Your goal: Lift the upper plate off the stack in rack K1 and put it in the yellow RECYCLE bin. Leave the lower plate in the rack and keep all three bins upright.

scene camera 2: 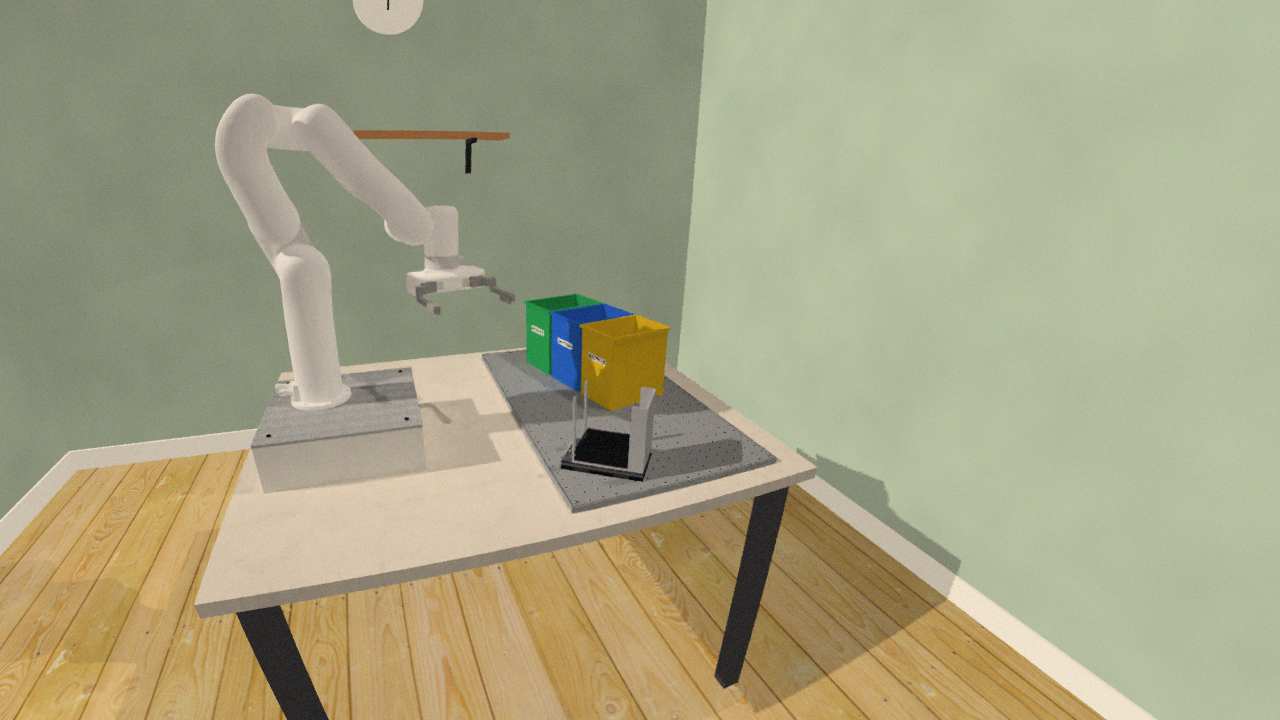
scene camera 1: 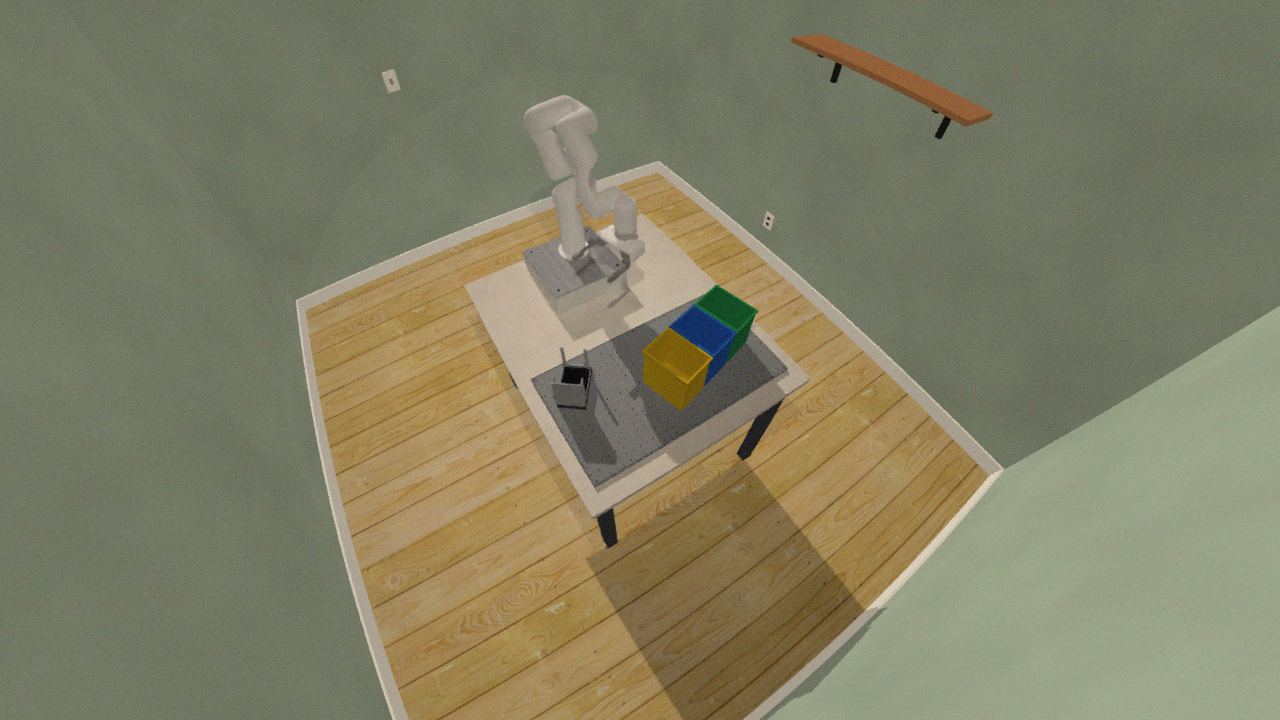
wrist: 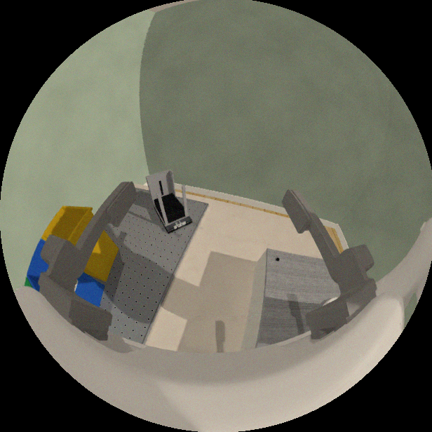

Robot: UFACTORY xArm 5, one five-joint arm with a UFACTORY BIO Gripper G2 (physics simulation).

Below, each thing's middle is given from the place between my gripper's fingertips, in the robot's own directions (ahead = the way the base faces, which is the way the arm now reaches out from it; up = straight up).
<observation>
I see my gripper 37 cm short of the yellow recycle bin (scene camera 2: 619, 356), 9 cm to the right of it and 19 cm above it. From my hand the other things lie so: green bin (scene camera 2: 538, 319) 30 cm ahead, 35 cm to the left, 19 cm below; then blue bin (scene camera 2: 566, 332) 34 cm ahead, 22 cm to the left, 19 cm below.
</observation>
